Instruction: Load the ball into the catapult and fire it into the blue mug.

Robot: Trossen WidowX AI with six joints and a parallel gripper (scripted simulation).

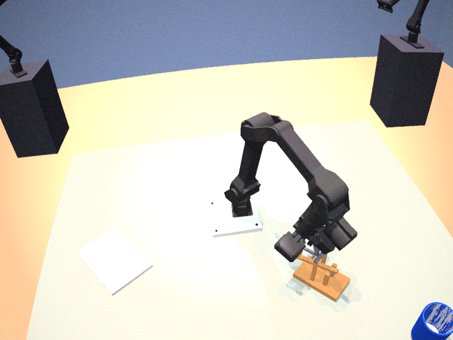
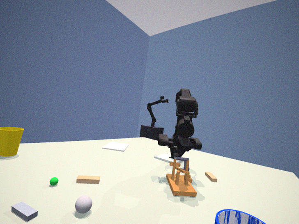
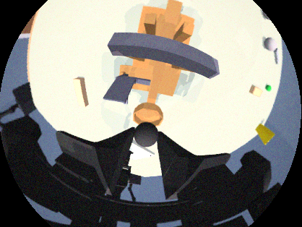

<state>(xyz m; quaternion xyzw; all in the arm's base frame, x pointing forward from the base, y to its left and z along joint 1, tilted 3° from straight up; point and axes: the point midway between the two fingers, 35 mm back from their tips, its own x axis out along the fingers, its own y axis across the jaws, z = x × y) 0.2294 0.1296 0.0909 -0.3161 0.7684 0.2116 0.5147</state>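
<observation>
Now: the dark ball 1 cm above my gripper tip. From my gripper tip the other things lie so: blue mug (31 cm to the left, 30 cm ahead, 5 cm below); then green ball (43 cm ahead, 17 cm to the right, 7 cm below); then orange wooden catapult (5 cm to the left, 3 cm below, 3 cm ahead).
</observation>
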